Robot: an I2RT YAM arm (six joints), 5 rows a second.
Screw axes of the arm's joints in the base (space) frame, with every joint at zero. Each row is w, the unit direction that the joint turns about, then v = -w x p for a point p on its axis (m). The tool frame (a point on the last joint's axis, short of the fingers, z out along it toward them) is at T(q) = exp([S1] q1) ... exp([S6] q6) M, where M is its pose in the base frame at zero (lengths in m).
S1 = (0, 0, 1, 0, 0, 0)
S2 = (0, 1, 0, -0.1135, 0, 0.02)
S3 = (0, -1, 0, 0.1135, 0, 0.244)
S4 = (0, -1, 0, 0.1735, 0, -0.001)
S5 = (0, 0, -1, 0, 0.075, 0)
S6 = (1, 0, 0, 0, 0.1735, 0)
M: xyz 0.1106 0 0.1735 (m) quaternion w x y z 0.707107 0 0.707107 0
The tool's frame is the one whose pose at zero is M.
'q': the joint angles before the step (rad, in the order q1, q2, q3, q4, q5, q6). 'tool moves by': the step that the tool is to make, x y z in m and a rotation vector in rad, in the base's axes. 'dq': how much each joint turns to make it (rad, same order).
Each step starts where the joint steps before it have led.
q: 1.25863, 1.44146, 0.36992, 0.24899, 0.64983, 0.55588
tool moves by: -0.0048, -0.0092, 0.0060, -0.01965, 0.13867, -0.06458
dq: 0.00023, -0.06916, 0.04073, -0.26371, -0.05843, 0.15869
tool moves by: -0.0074, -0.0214, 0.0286, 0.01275, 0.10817, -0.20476
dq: 0.00355, -0.15779, 0.07809, -0.41612, 0.00711, 0.28289
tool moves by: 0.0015, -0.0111, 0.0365, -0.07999, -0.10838, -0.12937
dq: -0.00134, -0.06968, 0.11847, -0.29205, 0.16480, 0.09580
